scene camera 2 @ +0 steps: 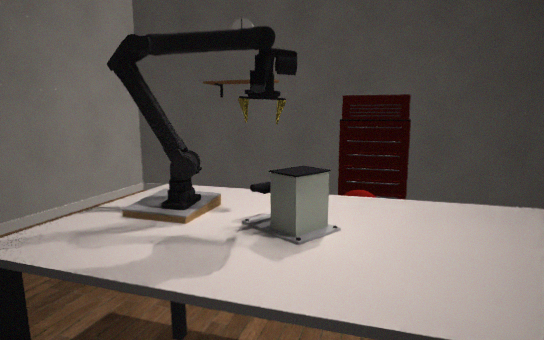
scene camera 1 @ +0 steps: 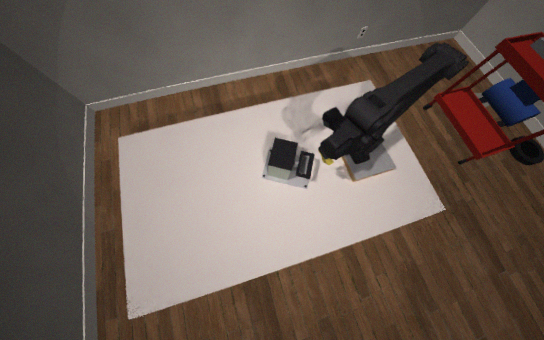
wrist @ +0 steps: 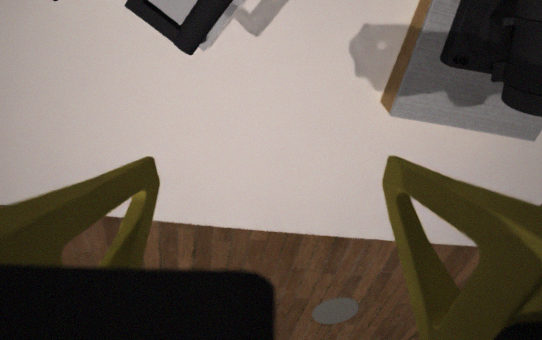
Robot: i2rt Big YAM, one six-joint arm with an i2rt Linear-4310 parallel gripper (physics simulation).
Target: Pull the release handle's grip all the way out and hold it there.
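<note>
The release handle's grip (scene camera 1: 311, 167) (scene camera 2: 260, 187) (wrist: 192, 42) is a black rectangular loop on the side of a pale green housing (scene camera 1: 281, 171) (scene camera 2: 300, 205) with a black top. It faces the arm's base. The housing stands on a grey mounting plate (scene camera 1: 300, 184) (scene camera 2: 320, 233). My gripper (scene camera 1: 327, 161) (scene camera 2: 262, 122) (wrist: 270, 169) is open and empty, pointing down. It hangs well above the grip's height, between the housing and the arm's base, apart from both. In the wrist view, part of the loop shows at the top left; the housing's body does not show there.
The arm's base board (scene camera 1: 375, 169) (scene camera 2: 155, 213) (wrist: 425, 106) stands on the white table (scene camera 1: 200, 225) (scene camera 2: 425, 270) (wrist: 270, 125). A red cart (scene camera 1: 470, 120) stands on the floor beyond the table. A red tool chest (scene camera 2: 375, 147) stands behind the table.
</note>
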